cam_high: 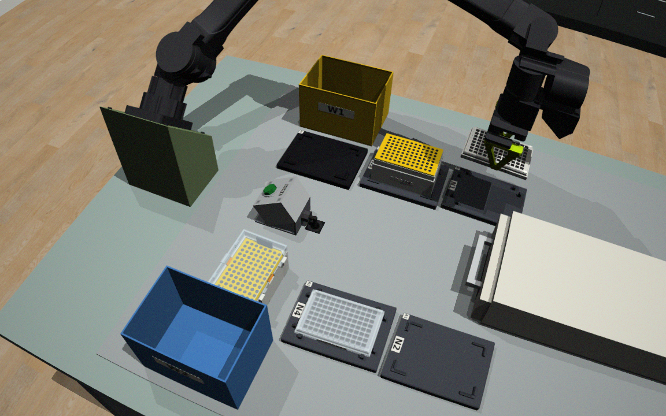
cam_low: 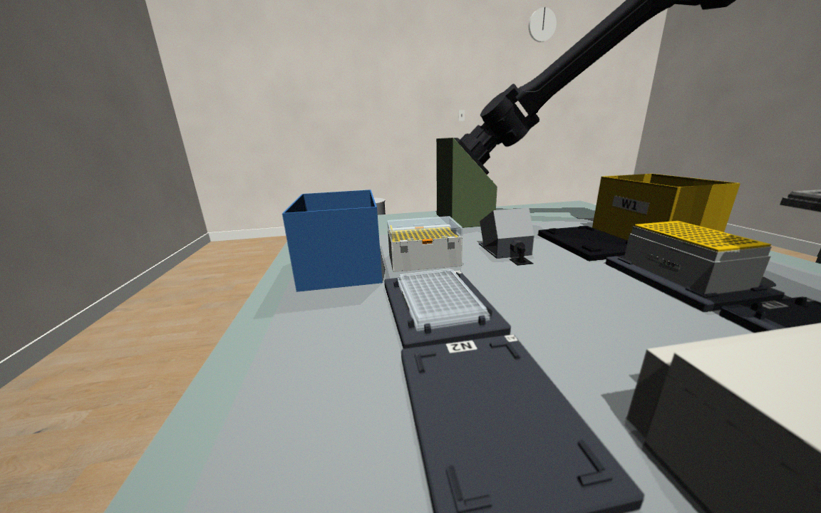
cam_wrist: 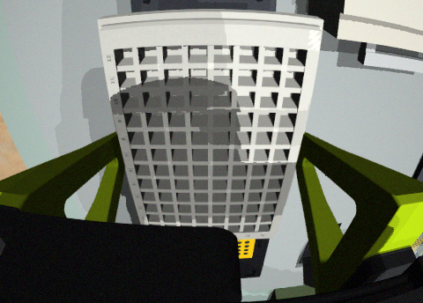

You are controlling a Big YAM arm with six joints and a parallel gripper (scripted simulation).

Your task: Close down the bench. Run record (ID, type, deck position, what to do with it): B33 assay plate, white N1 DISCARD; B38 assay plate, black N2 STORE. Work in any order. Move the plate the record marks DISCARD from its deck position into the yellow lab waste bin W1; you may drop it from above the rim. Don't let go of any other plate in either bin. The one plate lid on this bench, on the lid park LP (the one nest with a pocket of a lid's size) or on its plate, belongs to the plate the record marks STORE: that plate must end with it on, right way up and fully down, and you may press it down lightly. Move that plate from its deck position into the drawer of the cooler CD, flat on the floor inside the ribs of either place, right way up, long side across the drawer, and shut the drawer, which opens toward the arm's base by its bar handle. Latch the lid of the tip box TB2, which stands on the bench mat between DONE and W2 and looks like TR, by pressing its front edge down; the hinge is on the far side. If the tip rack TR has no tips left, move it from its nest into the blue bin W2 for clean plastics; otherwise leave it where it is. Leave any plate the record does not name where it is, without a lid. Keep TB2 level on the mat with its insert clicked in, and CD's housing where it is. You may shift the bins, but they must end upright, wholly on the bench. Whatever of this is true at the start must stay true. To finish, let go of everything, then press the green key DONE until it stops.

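Right now the white assay plate is right at my hand. The rest, counted from my hand: nest N3: 170 mm behind, 140 mm below; then nest N1: 10 mm ahead, 140 mm below; then tip rack TR: 170 mm behind, 10 mm to the right, 90 mm below.
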